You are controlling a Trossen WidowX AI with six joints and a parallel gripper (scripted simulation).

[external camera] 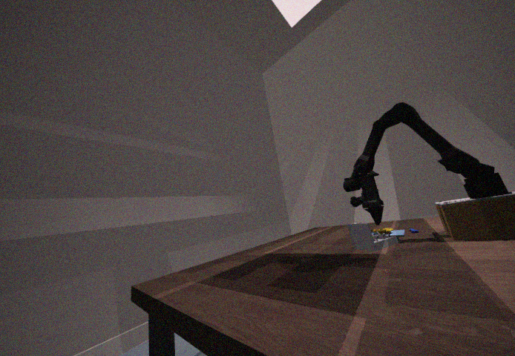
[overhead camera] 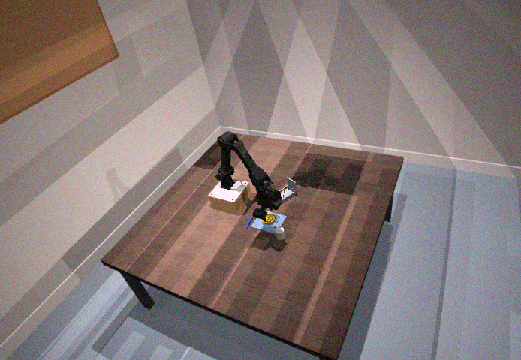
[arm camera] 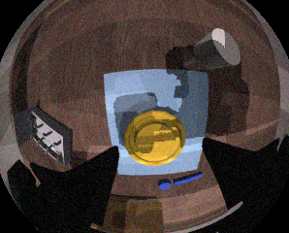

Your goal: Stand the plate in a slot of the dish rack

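Now: gripper tip 30 mm above the yellow plate and 10 mm past it. From my gripper tip the other things lie so: white cup 100 mm ahead, 80 mm to the right, 20 mm below; then blue spoon 110 mm behind, 40 mm below, 30 mm to the right; then light blue mat 40 mm below.
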